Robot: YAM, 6 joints.
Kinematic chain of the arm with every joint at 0, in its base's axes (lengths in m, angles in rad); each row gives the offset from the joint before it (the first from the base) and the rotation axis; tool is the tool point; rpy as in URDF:
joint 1: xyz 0 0 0.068 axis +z
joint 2: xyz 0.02 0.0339 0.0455 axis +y
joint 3: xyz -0.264 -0.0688 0 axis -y
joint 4: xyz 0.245 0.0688 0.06 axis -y
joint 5: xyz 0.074 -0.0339 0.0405 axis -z
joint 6: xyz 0.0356 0 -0.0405 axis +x
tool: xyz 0 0 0 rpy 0 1.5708 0
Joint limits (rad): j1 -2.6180..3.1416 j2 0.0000..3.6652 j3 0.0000..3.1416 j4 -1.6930..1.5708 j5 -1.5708..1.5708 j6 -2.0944..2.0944
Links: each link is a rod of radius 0.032 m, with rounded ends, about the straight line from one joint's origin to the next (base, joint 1, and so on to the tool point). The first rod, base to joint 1, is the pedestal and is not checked.
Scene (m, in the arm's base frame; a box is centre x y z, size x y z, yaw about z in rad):
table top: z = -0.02
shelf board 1: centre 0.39 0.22 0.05 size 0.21 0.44 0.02 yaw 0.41
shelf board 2: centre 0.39 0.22 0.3 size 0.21 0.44 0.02 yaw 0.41
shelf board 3: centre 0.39 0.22 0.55 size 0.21 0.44 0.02 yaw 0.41
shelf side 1: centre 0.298 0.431 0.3 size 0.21 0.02 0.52 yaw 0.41
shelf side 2: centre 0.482 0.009 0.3 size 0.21 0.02 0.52 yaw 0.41
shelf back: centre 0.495 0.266 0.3 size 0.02 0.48 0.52 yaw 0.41
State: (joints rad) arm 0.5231 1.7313 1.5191 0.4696 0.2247 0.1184
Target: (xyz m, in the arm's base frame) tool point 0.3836 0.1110 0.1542
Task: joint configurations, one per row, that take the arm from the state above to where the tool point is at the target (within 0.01 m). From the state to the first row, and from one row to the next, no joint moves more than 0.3 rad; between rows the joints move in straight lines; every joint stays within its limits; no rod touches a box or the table.
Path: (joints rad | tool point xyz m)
1: 0.5567 1.4817 1.3225 0.4205 0.2318 0.1184 | 0.3039 0.1795 0.4249
2: 0.5902 1.2321 1.1259 0.3714 0.2389 0.1184 | 0.2432 0.1528 0.4247
3: 0.6238 0.9824 0.9293 0.3223 0.2459 0.1184 | 0.1884 0.1249 0.4089
4: 0.4349 1.1670 0.7130 0.2267 0.2725 0.1184 | 0.2473 0.1043 0.2783
5: 0.2460 1.3515 0.4967 0.1312 0.2991 0.1184 | 0.2446 0.0506 0.1542
6: 0.2749 1.6262 0.7567 0.2278 0.2751 0.1184 | 0.3157 0.0790 0.1638
7: 0.3038 1.9010 1.0168 0.3244 0.2511 0.1184 | 0.3836 0.1110 0.1542

